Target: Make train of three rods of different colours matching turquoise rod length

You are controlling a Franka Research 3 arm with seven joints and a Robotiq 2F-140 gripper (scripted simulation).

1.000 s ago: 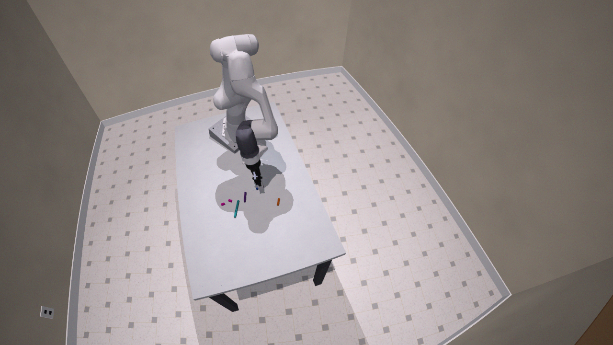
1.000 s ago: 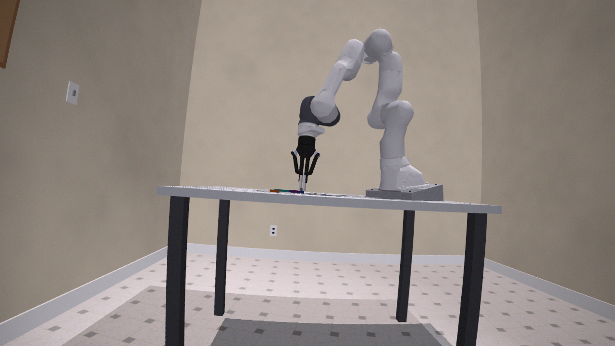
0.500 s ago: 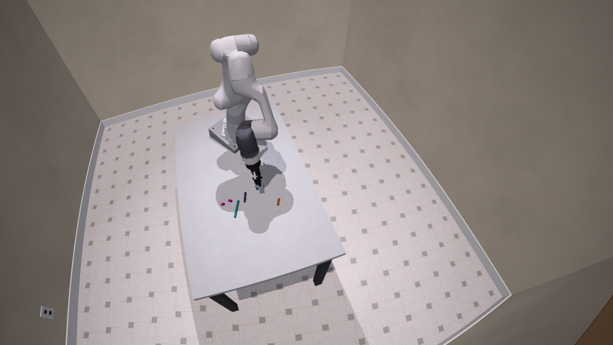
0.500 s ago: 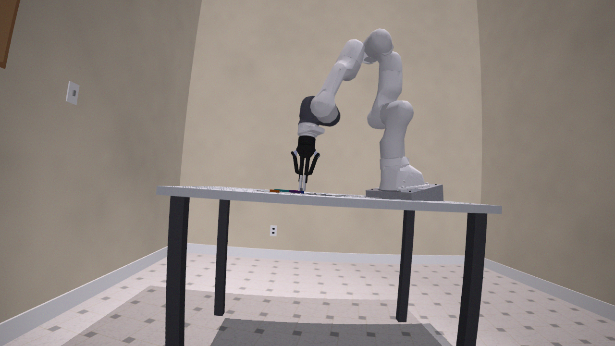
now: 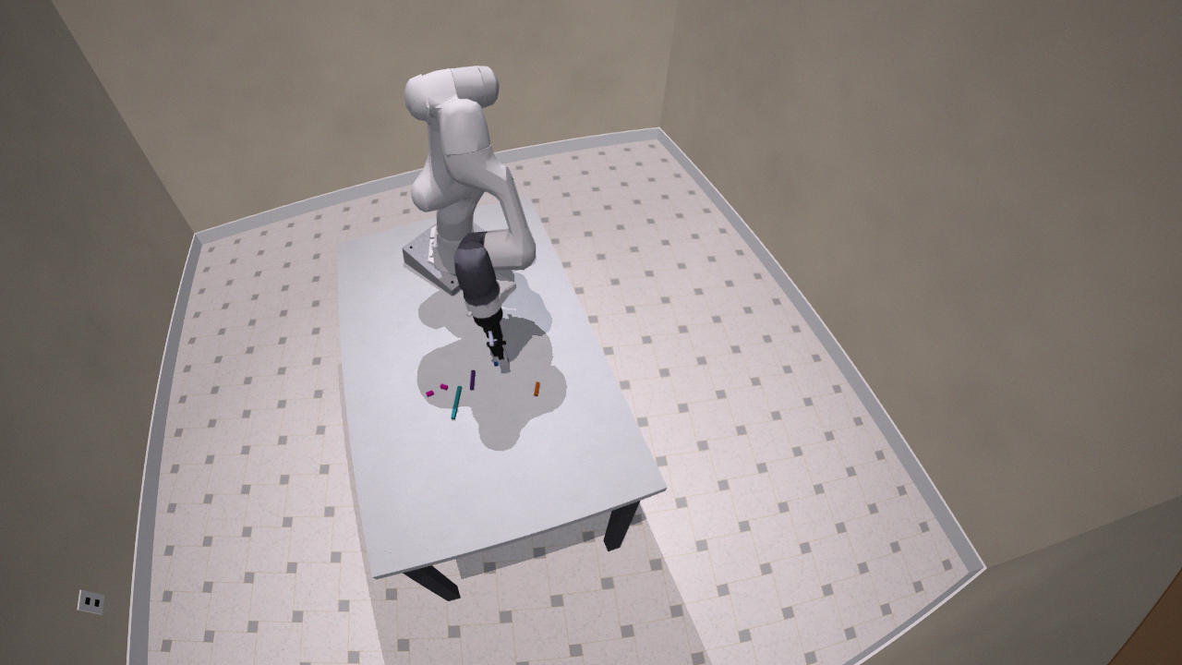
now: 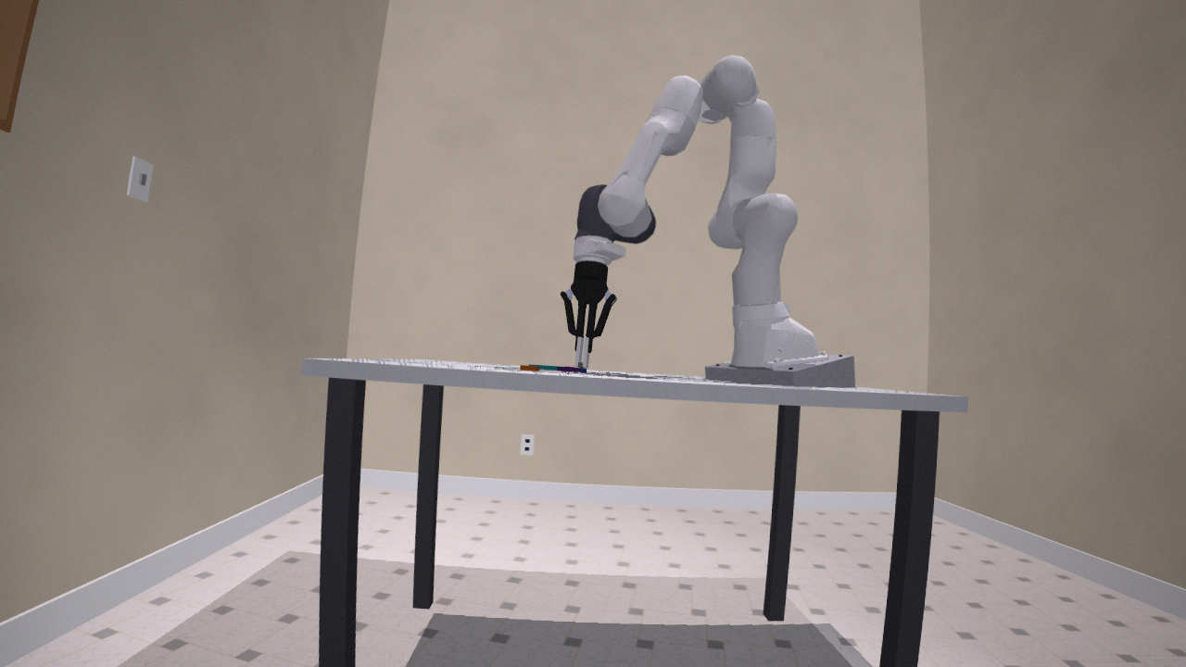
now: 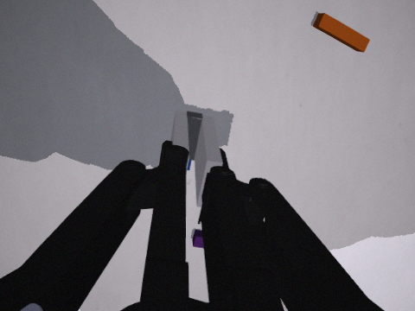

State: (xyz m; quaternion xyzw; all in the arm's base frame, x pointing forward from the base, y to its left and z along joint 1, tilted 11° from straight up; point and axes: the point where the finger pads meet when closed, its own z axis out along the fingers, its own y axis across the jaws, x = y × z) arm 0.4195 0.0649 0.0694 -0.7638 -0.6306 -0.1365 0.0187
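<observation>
The blue rod lies 4 cm below my hand and 2 cm to the right of it. Also, from my hand: orange rod (11 cm ahead, 7 cm to the left, 4 cm below); grey rod (3 cm below); purple rod (9 cm to the right, 4 cm below, 3 cm ahead).
</observation>
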